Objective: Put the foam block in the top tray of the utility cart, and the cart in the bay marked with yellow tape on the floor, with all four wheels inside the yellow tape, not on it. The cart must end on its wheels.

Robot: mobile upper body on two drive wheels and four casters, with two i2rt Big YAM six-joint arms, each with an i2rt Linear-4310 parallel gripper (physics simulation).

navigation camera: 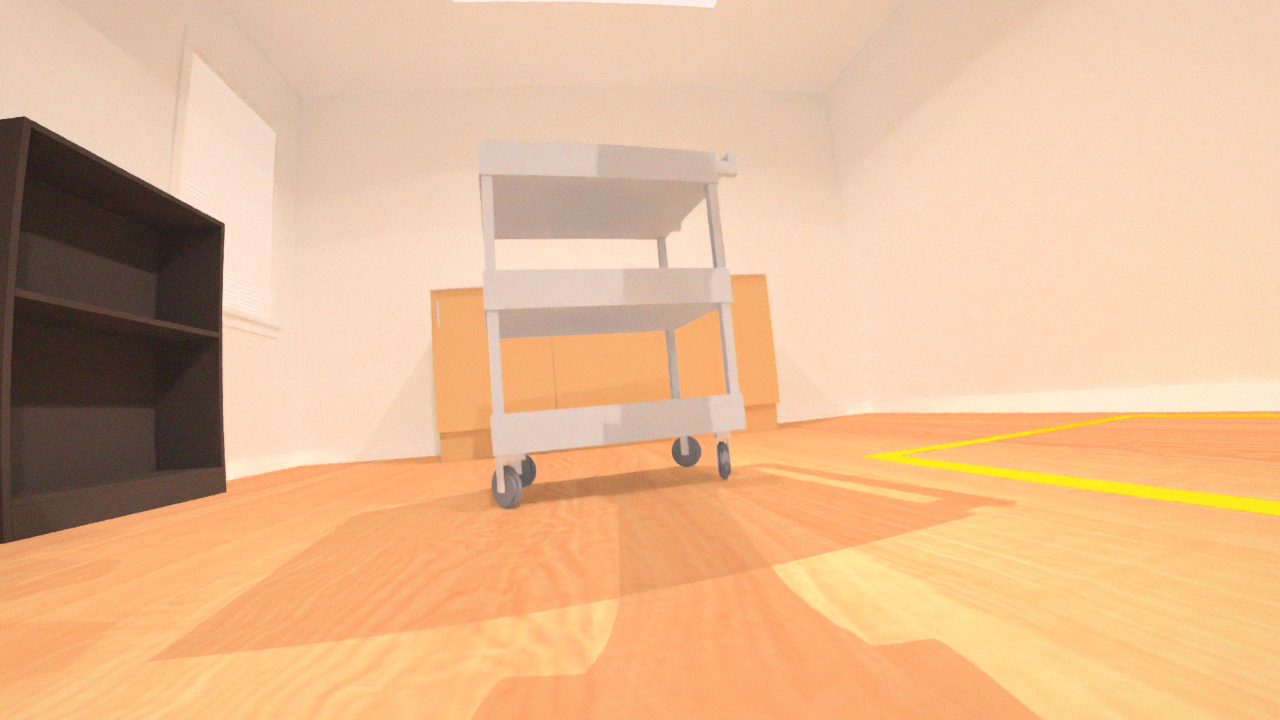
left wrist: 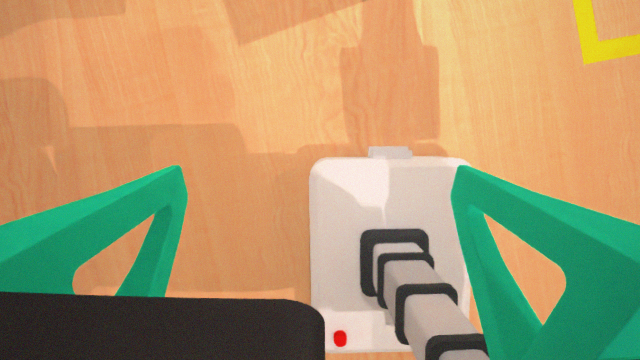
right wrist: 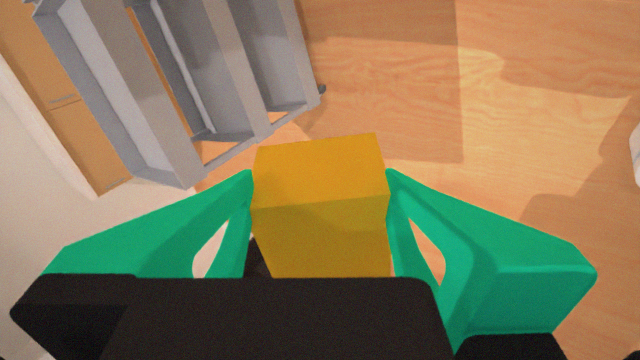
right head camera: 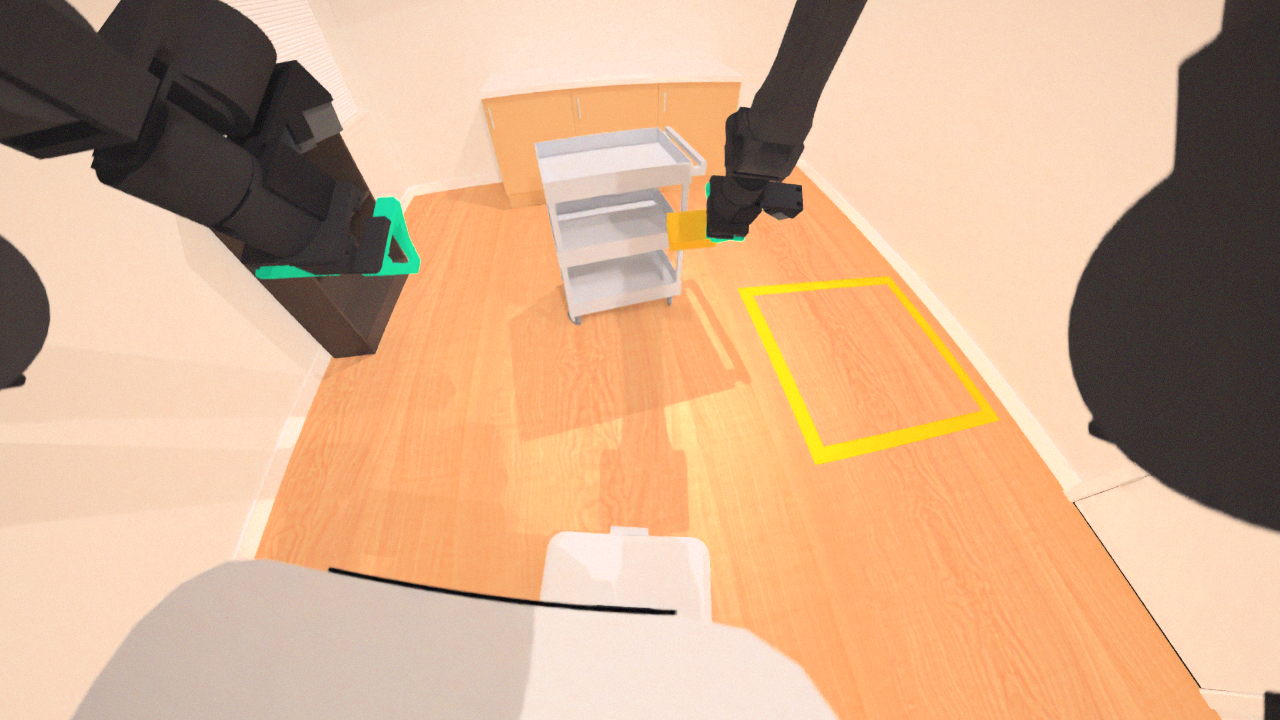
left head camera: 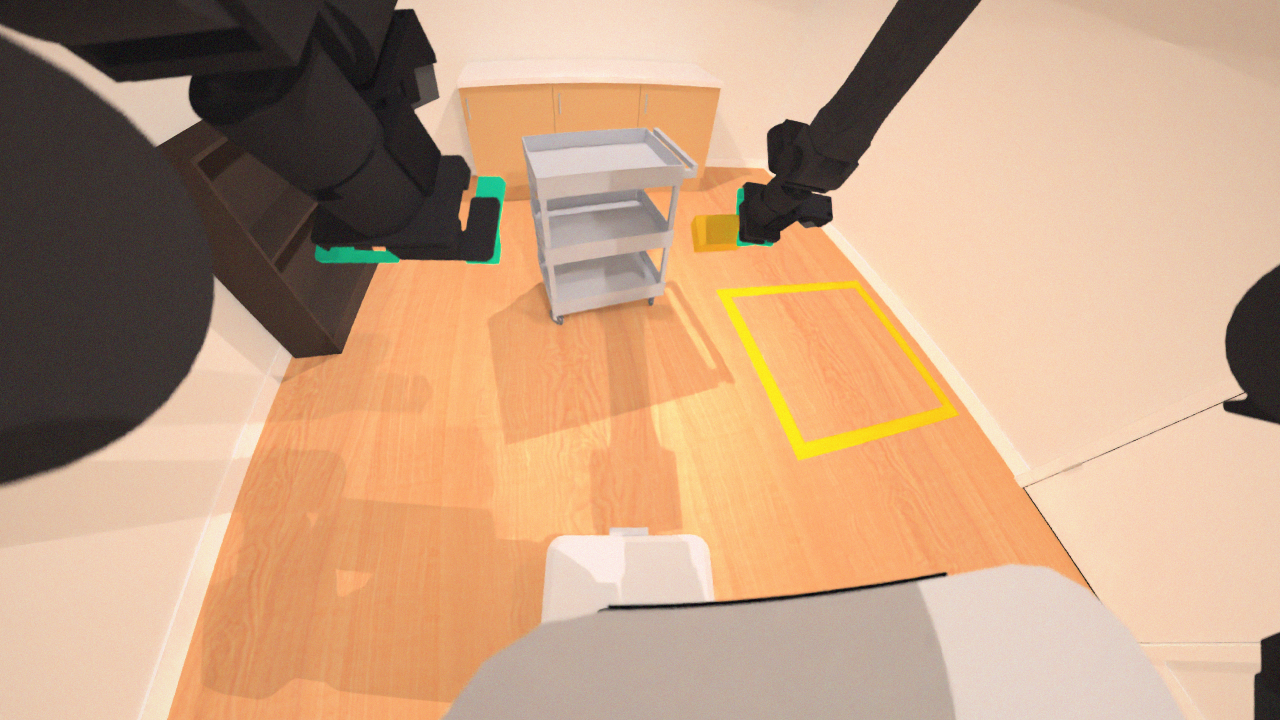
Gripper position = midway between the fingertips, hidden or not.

Observation:
In view: the left gripper [left head camera: 447,256], the right gripper [left head camera: 739,231], a yellow foam block [left head camera: 719,232] and a white door [left head camera: 1164,518].
The yellow foam block also shows in the right wrist view [right wrist: 318,209] and in the right head camera view [right head camera: 686,230]. The left gripper also shows in the left wrist view [left wrist: 319,180] and in the right head camera view [right head camera: 378,267]. The right gripper shows as well in the right wrist view [right wrist: 318,181] and in the right head camera view [right head camera: 715,226]. The navigation camera view does not show the yellow foam block: it is out of frame. The left wrist view misses the yellow foam block: it is out of frame.

